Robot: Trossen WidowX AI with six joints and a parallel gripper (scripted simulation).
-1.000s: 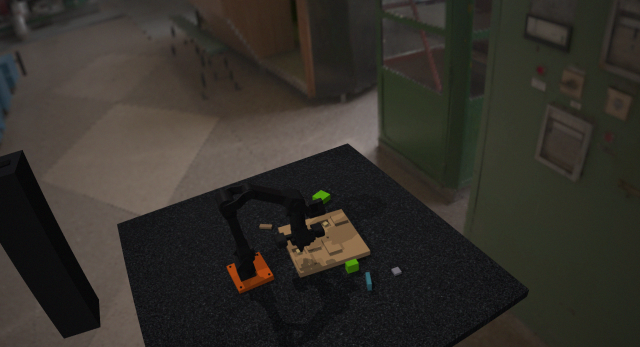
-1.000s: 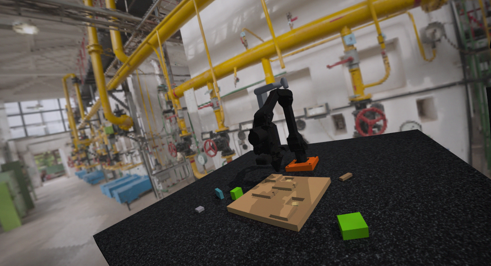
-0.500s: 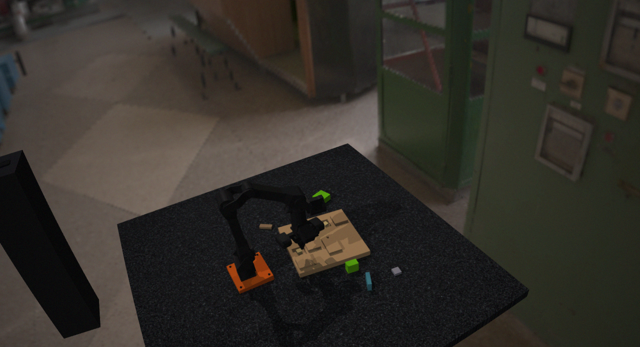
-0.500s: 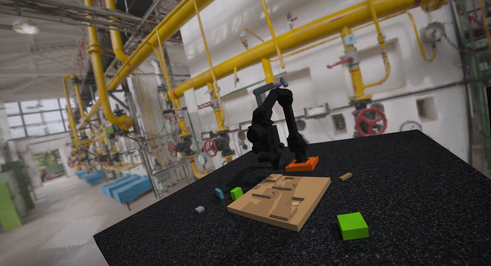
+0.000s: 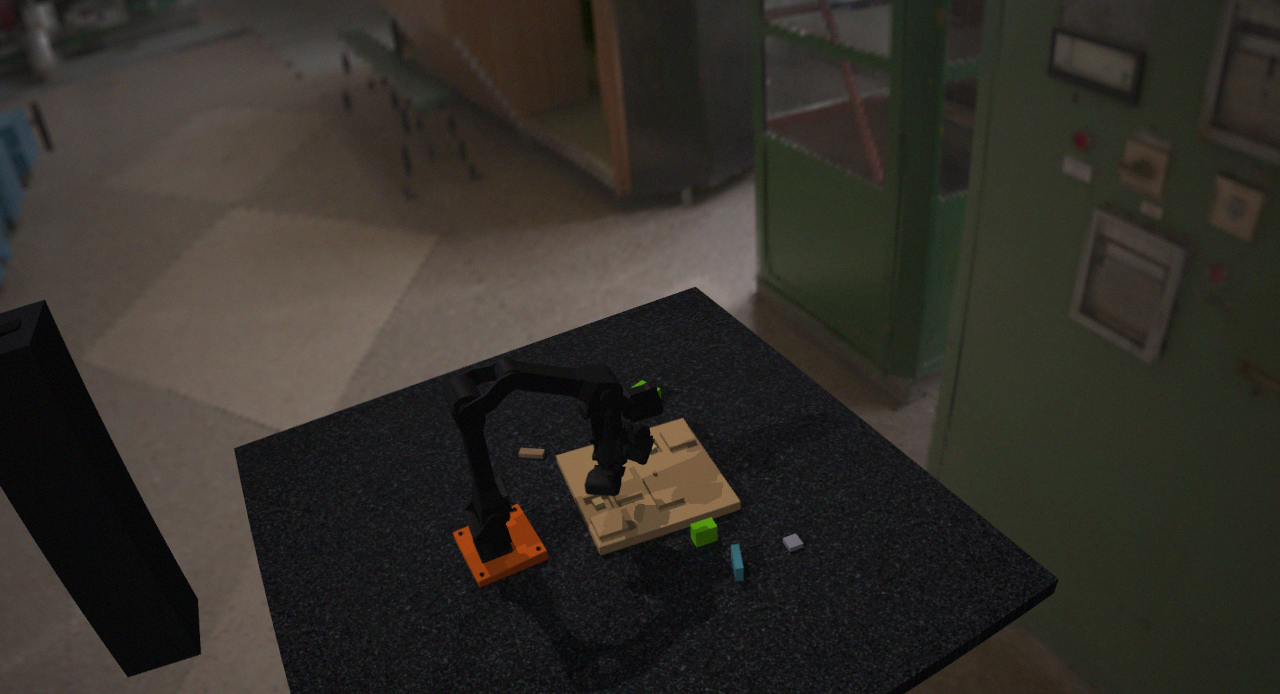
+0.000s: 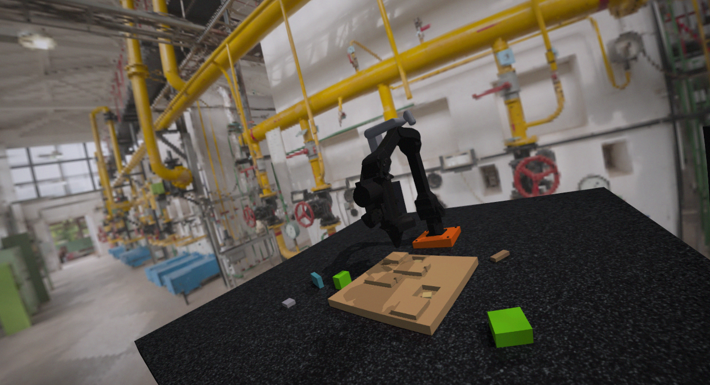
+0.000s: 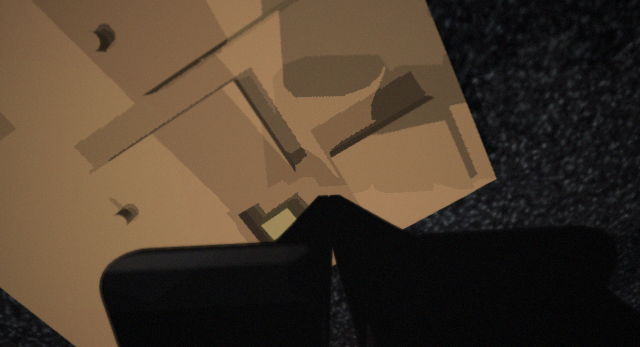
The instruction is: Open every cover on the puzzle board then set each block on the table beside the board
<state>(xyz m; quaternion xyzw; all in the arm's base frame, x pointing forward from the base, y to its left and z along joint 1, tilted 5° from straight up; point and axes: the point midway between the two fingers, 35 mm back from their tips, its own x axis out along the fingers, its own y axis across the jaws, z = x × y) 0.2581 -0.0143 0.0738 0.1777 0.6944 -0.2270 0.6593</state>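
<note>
My gripper tip is 90 mm short of the tan puzzle board, 50 mm to the right of it and 50 mm above it. Round my gripper tip: teal block 140 mm ahead, 240 mm to the right, 60 mm below; then grey block 260 mm ahead, 230 mm to the right, 70 mm below; then small green cube 120 mm ahead, 140 mm to the right, 60 mm below.
</note>
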